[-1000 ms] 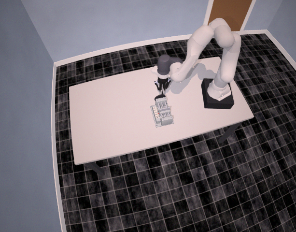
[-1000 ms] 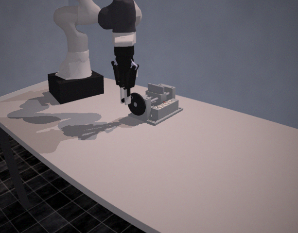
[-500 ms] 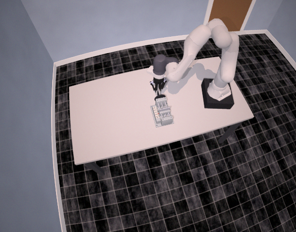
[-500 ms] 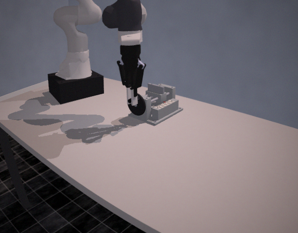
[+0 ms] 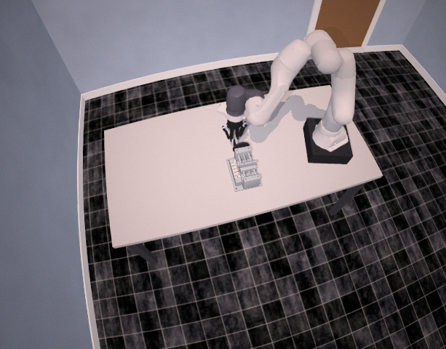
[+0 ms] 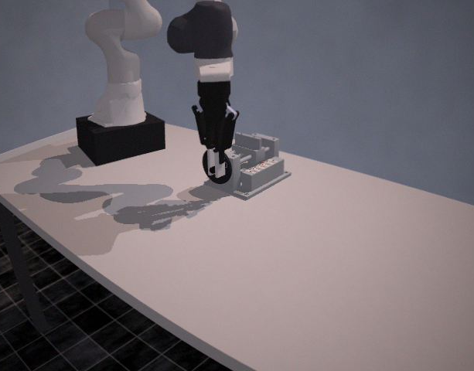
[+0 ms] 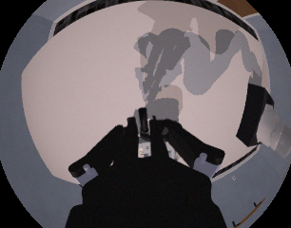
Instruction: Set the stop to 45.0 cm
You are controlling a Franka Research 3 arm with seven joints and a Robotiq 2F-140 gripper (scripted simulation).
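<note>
My hand is 10 mm past the black handwheel, 20 mm to the right of it and 20 mm above it. Round my hand: grey stop fixture (10 mm behind, 160 mm to the left, 10 mm below).
</note>
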